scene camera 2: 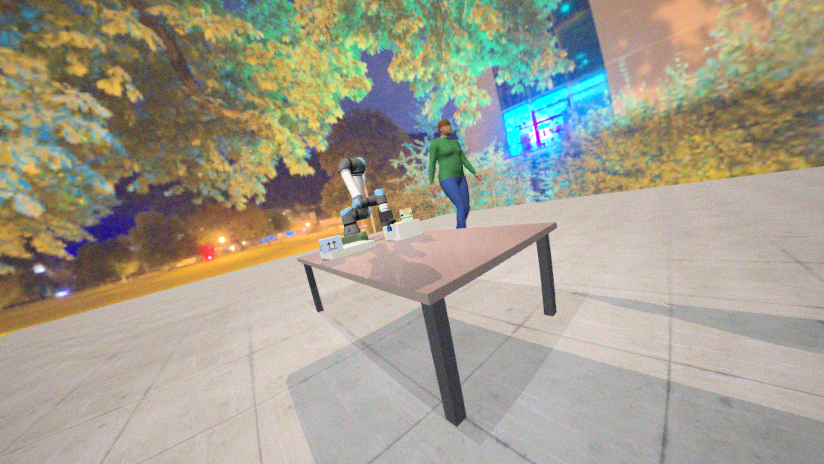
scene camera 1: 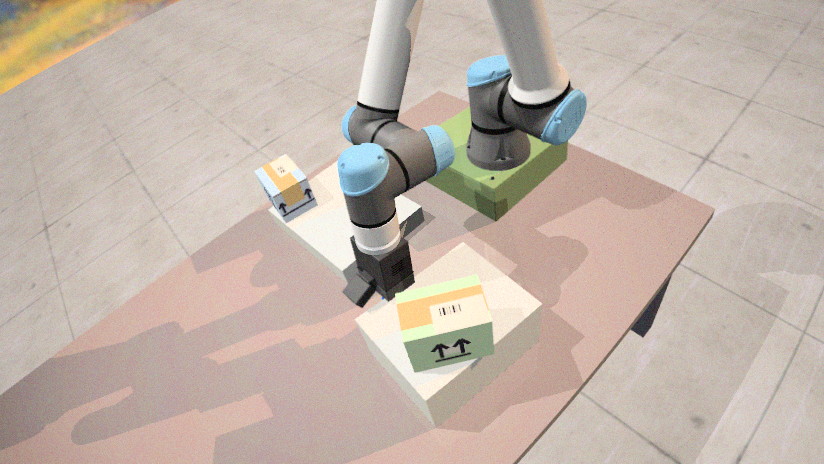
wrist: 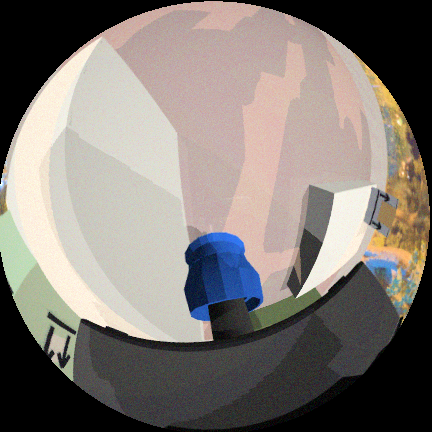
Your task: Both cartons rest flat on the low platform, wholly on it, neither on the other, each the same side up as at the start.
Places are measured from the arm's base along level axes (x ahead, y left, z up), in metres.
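Where they show: hand, its tool point: [scene camera 2: 390, 231] [wrist: 215, 256]; arm's base, origin of its link: [scene camera 2: 352, 234] [scene camera 1: 498, 151].
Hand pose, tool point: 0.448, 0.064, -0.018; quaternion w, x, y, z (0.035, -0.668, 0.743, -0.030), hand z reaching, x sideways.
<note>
Each offset is from my tool point to the top centre of the thing, as dx, dy, dz. Level surfaces: height alone.
The blue-white carton {-0.078, -0.442, +0.061} [scene camera 1: 285, 187] [scene camera 2: 331, 244] [wrist: 384, 211] sits upright, arrows up, at the outer corner of the low platform {-0.130, -0.306, -0.029} [scene camera 1: 322, 230] [scene camera 2: 357, 249] [wrist: 345, 215]. I cannot tell whether its edge juts over. The green carton {+0.025, +0.167, +0.139} [scene camera 1: 449, 331] [scene camera 2: 406, 214] [wrist: 30, 300] stands upright, arrows up, on the taller white block {-0.015, +0.130, +0.043} [scene camera 1: 461, 265] [scene camera 2: 406, 230] [wrist: 120, 210]. My gripper [scene camera 1: 383, 297] [scene camera 2: 389, 229] [wrist: 217, 242], a blue suction cup, is open with nothing on it. It is low beside the taller block, on the side toward the low platform, apart from both cartons. In scene camera 1 the cup is mostly hidden.
The arm's base stands on a green block [scene camera 1: 495, 198] at the back of the brown table {dz -0.077} [scene camera 1: 634, 195] [scene camera 2: 478, 247]. The taller block's side wall is close to the cup. A person in a green sweater [scene camera 2: 449, 158] stands beyond the table.
</note>
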